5 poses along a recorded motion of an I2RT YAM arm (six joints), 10 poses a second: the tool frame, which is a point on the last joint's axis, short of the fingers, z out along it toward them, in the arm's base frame.
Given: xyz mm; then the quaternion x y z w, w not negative.
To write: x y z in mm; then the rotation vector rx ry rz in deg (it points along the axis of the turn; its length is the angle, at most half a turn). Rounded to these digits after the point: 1 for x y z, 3 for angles.
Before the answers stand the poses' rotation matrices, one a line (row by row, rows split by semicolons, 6 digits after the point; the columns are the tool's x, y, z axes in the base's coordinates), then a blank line. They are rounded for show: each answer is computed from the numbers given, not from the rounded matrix.
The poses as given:
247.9 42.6 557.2 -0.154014 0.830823 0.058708 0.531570
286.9 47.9 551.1 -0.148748 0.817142 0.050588 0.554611
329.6 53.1 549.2 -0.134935 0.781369 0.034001 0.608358
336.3 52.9 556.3 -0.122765 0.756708 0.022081 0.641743
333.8 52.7 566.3 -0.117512 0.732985 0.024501 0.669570
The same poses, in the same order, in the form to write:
-0.387426 -0.318331 0.865197; -0.193502 0.945666 0.261290; -0.901364 -0.066186 -0.427974
-0.340561 -0.299210 0.891343; -0.186983 0.950630 0.247670; -0.921442 -0.082319 -0.379695
-0.223387 -0.252237 0.941528; -0.169498 0.961273 0.217312; -0.959880 -0.111043 -0.257489
-0.146189 -0.214135 0.965803; -0.157454 0.968882 0.190985; -0.976646 -0.124149 -0.175357
-0.075734 -0.205079 0.975811; -0.139459 0.971181 0.193283; -0.987327 -0.121447 -0.102152

247.9 42.6 557.2 -21.052 113.564 8.025
286.9 47.9 551.1 -20.134 110.606 6.847
329.6 53.1 549.2 -17.862 103.431 4.501
336.3 52.9 556.3 -16.033 98.823 2.884
333.8 52.7 566.3 -15.178 94.671 3.165

